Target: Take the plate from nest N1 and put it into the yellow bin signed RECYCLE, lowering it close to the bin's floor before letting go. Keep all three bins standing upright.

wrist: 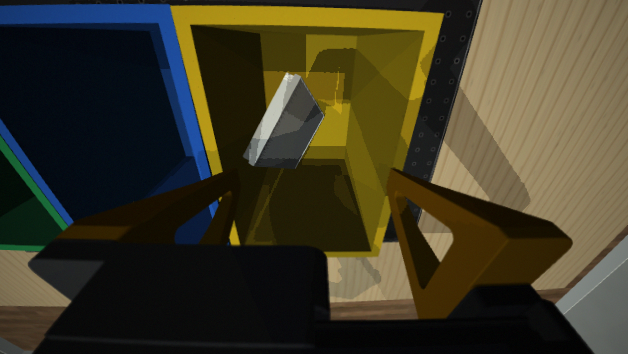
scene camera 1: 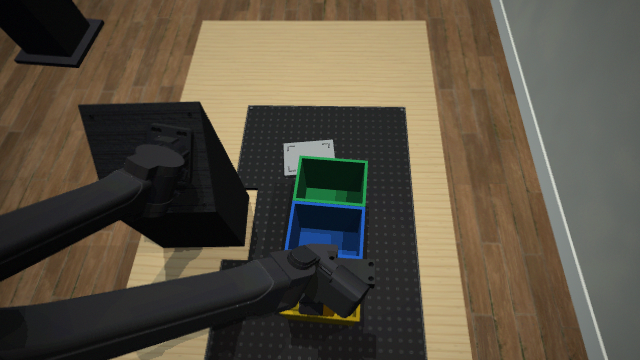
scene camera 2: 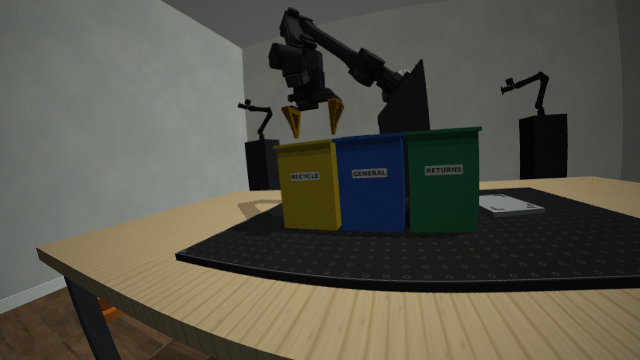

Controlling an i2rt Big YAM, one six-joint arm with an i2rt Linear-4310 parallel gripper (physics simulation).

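Observation:
The grey-white plate lies tilted inside the yellow RECYCLE bin, leaning near the wall on the blue bin's side in the wrist view. How its lower edge rests is hard to tell. My gripper is open with nothing between its orange fingers, and its fingertips are just above the yellow bin's rim. In scene camera 1 the arm covers most of the yellow bin. The yellow, blue and green bins stand upright in a row.
A flat white nest plate with corner marks lies on the black perforated mat beyond the green bin. The blue bin stands directly beside the yellow one. The arm's black base block stands beside the mat.

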